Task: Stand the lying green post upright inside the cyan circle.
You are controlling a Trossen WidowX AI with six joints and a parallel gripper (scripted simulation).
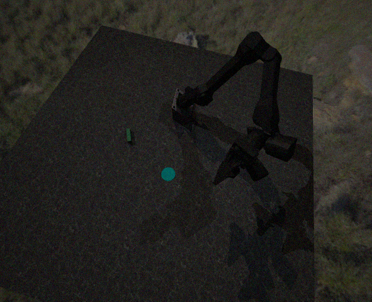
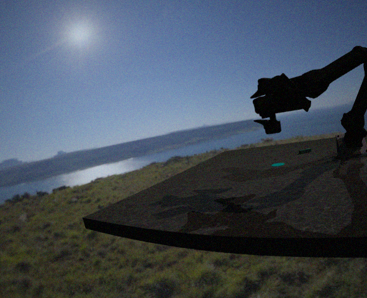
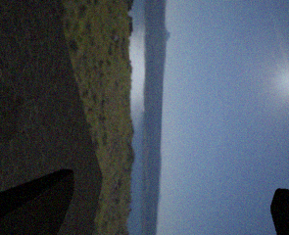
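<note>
Now: gripper tip 190 mm past the green post, 380 mm to the left of it and 240 mm above it. Round my gripper tip: cyan circle 50 mm behind, 160 mm to the right, 250 mm below.
</note>
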